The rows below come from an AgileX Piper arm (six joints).
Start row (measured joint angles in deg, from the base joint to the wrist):
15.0 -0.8 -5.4 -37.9 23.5 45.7
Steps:
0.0 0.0 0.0 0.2 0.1 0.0
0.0 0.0 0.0 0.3 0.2 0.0
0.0 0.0 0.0 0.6 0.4 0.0
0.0 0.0 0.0 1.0 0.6 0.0
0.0 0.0 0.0 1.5 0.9 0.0
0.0 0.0 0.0 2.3 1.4 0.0
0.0 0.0 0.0 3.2 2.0 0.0
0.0 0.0 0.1 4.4 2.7 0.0
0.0 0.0 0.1 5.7 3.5 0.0
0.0 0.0 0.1 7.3 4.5 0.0
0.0 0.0 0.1 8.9 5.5 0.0
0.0 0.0 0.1 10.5 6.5 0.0
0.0 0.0 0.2 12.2 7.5 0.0
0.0 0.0 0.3 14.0 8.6 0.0
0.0 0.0 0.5 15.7 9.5 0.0
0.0 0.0 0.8 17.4 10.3 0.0
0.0 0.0 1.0 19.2 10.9 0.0
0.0 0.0 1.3 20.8 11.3 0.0
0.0 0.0 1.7 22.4 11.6 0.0
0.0 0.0 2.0 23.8 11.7 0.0
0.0 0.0 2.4 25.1 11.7 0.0
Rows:
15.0 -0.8 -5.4 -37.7 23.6 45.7
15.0 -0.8 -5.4 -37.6 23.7 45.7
15.0 -0.8 -5.4 -37.3 23.9 45.7
15.0 -0.8 -5.4 -36.9 24.1 45.7
15.0 -0.8 -5.4 -36.4 24.4 45.7
15.0 -0.8 -5.4 -35.6 24.9 45.7
15.0 -0.8 -5.4 -34.7 25.5 45.7
15.0 -0.8 -5.3 -33.5 26.2 45.7
15.0 -0.8 -5.3 -32.2 27.0 45.7
15.0 -0.8 -5.3 -30.6 28.0 45.7
15.0 -0.8 -5.3 -29.0 29.0 45.7
15.0 -0.8 -5.3 -27.4 30.0 45.7
15.0 -0.8 -5.2 -25.7 31.0 45.7
15.0 -0.8 -5.1 -23.9 32.1 45.7
15.0 -0.8 -4.9 -22.2 33.0 45.7
15.0 -0.8 -4.6 -20.5 33.8 45.7
15.0 -0.8 -4.4 -18.7 34.4 45.7
15.0 -0.8 -4.1 -17.1 34.8 45.7
15.0 -0.8 -3.7 -15.5 35.1 45.7
15.0 -0.8 -3.4 -14.1 35.2 45.7
15.0 -0.8 -3.0 -12.8 35.2 45.7

